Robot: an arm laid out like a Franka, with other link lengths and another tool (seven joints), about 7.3 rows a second.
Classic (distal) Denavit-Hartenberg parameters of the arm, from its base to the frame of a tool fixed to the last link. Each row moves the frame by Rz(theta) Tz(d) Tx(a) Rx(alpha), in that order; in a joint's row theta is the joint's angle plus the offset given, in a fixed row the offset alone. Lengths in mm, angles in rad.
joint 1: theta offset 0, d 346.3, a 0, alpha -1.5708
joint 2: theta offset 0, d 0, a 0, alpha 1.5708
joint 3: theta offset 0, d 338.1, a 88.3, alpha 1.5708
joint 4: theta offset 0, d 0, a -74.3, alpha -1.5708
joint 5: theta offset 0, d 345.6, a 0, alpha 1.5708
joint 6: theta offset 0, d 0, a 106.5, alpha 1.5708
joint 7: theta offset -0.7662, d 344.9, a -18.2, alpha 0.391
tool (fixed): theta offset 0, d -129, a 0, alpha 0
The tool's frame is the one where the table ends.
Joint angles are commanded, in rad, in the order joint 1, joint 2, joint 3, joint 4, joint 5, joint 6, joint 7. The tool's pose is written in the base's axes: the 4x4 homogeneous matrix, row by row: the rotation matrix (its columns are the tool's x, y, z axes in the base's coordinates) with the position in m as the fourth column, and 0 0 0 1 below. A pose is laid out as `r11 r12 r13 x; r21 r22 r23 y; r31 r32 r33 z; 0 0 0 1`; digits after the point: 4 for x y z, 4 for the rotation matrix.
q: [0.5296 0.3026 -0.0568 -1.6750 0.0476 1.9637 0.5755]
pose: 0.7975 0.5482 -0.2519 0.5763; 0.6032 -0.7303 0.3206 0.2477; -0.0082 -0.4076 -0.9131 0.3462; 0 0 0 1
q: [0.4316 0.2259 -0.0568 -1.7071 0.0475 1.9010 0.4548]
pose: 0.7826 0.5587 -0.2746 0.5809; 0.6222 -0.7165 0.3154 0.1828; -0.0205 -0.4176 -0.9084 0.3728; 0 0 0 1
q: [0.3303 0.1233 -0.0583 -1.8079 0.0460 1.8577 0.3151]
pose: 0.7572 0.5688 -0.3211 0.5633; 0.6512 -0.6954 0.3040 0.1124; -0.0504 -0.4393 -0.8969 0.3838; 0 0 0 1
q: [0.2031 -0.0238 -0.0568 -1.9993 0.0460 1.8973 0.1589]
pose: 0.7387 0.5866 -0.3321 0.5285; 0.6729 -0.6706 0.3122 0.0347; -0.0396 -0.4541 -0.8901 0.3823; 0 0 0 1
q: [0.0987 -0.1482 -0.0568 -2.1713 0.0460 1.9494 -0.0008]
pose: 0.7022 0.6257 -0.3396 0.4917; 0.7117 -0.6297 0.3114 -0.0198; -0.0190 -0.4604 -0.8875 0.3728; 0 0 0 1
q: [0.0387 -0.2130 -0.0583 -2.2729 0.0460 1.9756 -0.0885]
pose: 0.6837 0.6386 -0.3531 0.4653; 0.7296 -0.6088 0.3116 -0.0475; -0.0160 -0.4707 -0.8822 0.3604; 0 0 0 1
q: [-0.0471 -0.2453 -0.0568 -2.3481 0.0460 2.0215 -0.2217]
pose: 0.6490 0.6714 -0.3579 0.4509; 0.7608 -0.5731 0.3045 -0.0821; -0.0007 -0.4699 -0.8827 0.3462; 0 0 0 1
